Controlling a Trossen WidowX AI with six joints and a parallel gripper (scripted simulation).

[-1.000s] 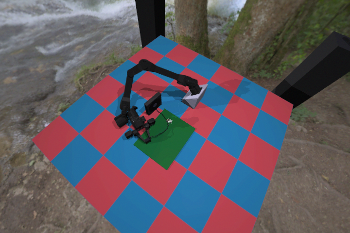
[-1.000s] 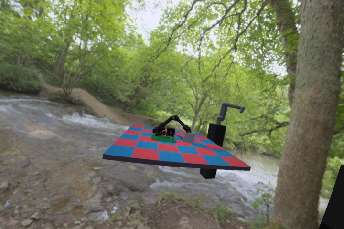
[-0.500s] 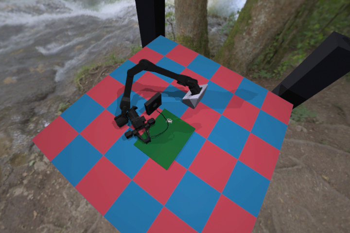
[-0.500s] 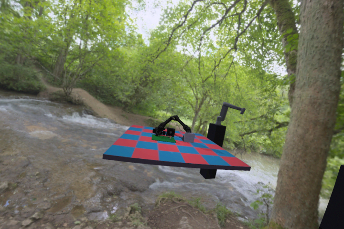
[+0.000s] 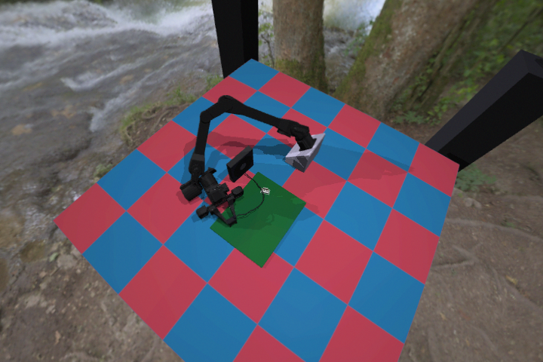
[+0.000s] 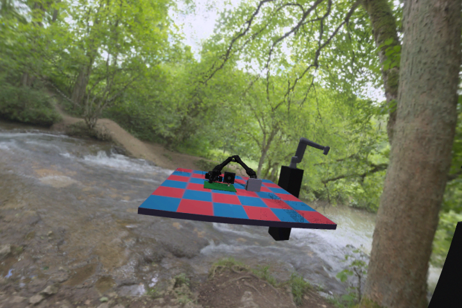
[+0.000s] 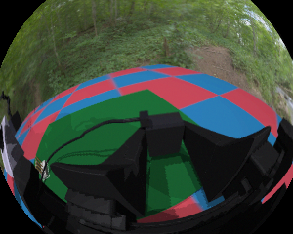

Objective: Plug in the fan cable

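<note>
Right now the black plug is 10 mm below my gripper tip. From my gripper tip the other things lie so: black fan 210 mm behind, 80 mm to the right, 30 mm above; green board 80 mm behind, 70 mm to the left, 50 mm below; four-pin header 180 mm behind, 40 mm to the left, 30 mm below.
</note>
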